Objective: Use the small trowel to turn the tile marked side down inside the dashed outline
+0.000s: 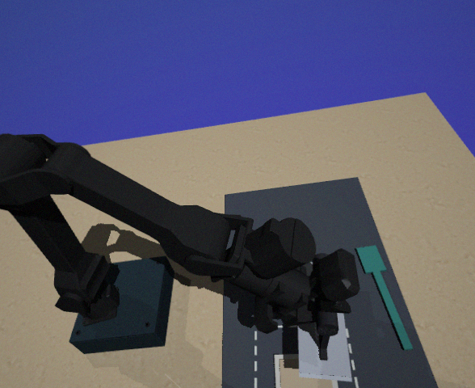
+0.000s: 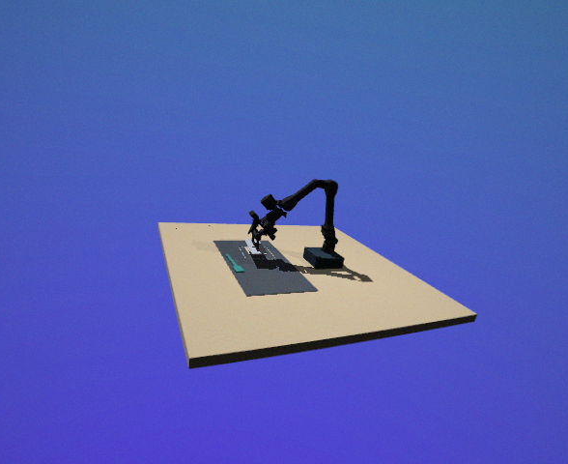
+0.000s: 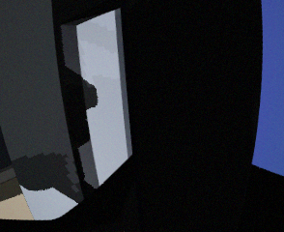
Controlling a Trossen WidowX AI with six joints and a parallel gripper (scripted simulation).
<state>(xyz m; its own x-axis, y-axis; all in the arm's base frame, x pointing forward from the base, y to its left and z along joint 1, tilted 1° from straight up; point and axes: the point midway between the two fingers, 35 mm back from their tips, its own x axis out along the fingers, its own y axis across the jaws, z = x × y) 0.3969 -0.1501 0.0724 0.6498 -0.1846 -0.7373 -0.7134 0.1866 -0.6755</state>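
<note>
The teal trowel is 12 cm ahead of my gripper tip, 11 cm below it and 9 cm to the left of it. Round my gripper tip: tile (11 cm below, 8 cm behind, 5 cm to the right); dark mat (13 cm below, 9 cm to the left, 2 cm behind).
</note>
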